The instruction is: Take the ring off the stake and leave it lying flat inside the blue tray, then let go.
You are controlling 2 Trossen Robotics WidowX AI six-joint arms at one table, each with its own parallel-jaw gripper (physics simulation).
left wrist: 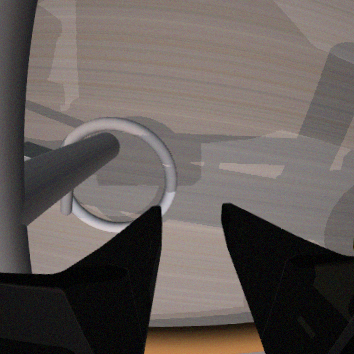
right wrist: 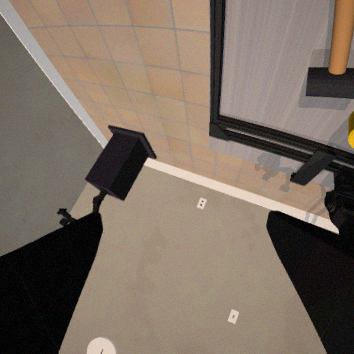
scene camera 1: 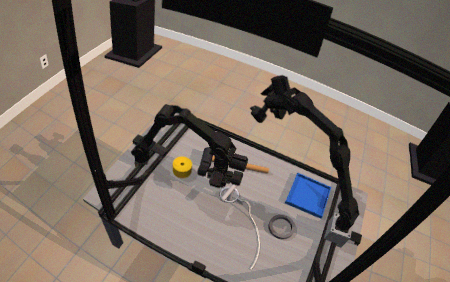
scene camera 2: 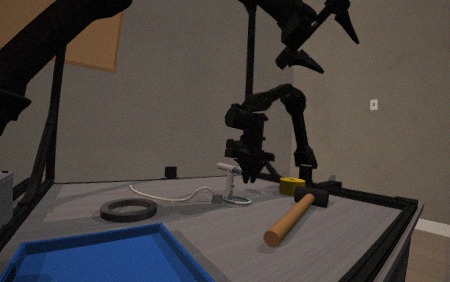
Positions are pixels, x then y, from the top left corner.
Labels:
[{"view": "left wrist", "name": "left gripper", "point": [191,212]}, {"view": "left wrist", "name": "wooden-handled hammer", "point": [245,330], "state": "on the table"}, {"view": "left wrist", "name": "ring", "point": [79,132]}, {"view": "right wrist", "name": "right gripper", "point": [186,220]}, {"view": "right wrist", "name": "wooden-handled hammer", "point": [321,81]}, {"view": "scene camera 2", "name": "left gripper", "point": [248,183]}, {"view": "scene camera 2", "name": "right gripper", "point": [339,59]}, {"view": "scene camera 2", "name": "wooden-handled hammer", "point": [305,196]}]

